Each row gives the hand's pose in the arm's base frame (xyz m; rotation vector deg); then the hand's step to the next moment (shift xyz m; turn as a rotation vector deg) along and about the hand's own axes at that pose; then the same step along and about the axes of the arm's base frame.
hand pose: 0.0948 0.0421 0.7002 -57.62 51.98 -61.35
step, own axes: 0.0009 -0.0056 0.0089 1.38 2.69 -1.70
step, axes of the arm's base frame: 0.0071 0.0000 0.0078 -0.57 -1.23 -3.19
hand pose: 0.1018 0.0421 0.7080 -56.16 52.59 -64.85
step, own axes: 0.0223 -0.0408 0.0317 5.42 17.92 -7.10
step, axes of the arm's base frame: 0.0222 -0.0228 0.0465 -0.51 -3.87 -19.64
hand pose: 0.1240 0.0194 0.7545 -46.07 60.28 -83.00
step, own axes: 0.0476 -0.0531 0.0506 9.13 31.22 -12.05
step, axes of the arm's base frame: 0.0190 -0.0562 0.0642 -0.55 -6.50 -34.07
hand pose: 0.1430 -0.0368 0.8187 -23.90 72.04 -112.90
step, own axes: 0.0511 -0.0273 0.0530 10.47 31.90 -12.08
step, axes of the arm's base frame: -0.0127 -0.0647 0.0426 -1.18 -7.63 -34.84
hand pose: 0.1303 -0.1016 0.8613 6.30 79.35 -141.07
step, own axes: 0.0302 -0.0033 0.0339 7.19 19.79 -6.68
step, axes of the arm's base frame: -0.0267 -0.0340 0.0141 -1.32 -5.58 -21.33
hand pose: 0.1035 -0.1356 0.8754 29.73 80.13 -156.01
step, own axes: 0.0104 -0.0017 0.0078 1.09 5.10 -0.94
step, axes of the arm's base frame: -0.0123 -0.0040 0.0023 0.16 -2.15 -4.84
